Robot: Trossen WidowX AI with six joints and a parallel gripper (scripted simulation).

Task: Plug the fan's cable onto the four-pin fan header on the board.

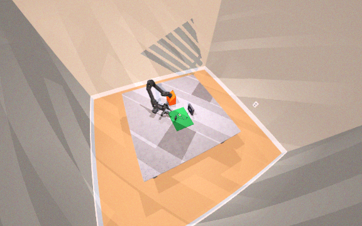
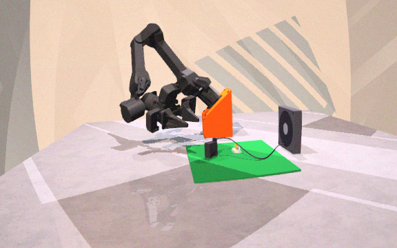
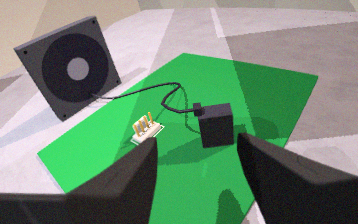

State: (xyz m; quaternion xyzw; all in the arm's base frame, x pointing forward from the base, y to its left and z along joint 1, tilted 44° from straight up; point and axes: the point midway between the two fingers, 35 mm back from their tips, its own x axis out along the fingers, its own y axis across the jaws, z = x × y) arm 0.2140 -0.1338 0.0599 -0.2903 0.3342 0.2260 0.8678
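The dark fan plug is 70 mm ahead of my gripper tip, 30 mm to the left of it and 60 mm below it. From my gripper tip the other things lie so: white four-pin header (40 mm ahead, 110 mm to the left, 80 mm below); then green board (90 mm ahead, 90 mm to the left, 100 mm below); then black fan (60 mm ahead, 260 mm to the left, 20 mm below).
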